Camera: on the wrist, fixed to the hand. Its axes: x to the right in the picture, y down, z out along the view.
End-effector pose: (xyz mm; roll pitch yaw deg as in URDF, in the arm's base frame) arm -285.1 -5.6 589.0 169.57 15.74 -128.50
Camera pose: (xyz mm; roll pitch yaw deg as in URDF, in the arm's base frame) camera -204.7 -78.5 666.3 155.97 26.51 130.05
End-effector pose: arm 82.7 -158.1 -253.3 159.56 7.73 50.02
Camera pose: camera -13.4 -86.0 -195.5 166.07 17.96 -45.54
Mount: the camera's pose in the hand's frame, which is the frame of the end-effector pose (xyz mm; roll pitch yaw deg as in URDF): -14.2 -92.7 -94.7 -7.17 -38.95 93.68
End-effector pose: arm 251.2 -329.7 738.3 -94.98 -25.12 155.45
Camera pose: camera 337.6 -274.3 823.3 -42.19 50.41 -143.27
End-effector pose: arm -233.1 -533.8 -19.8 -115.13 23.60 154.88
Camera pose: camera -246.6 -476.2 99.6 58.82 60.29 -54.02
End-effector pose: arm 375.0 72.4 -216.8 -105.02 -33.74 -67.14
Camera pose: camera 283.7 115.5 -129.8 -61.66 51.86 -26.03
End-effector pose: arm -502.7 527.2 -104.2 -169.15 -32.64 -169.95
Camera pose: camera -419.5 467.6 -18.8 -141.84 42.05 129.92
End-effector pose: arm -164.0 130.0 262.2 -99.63 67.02 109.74
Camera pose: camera -122.2 244.0 317.1 73.59 17.09 -101.10
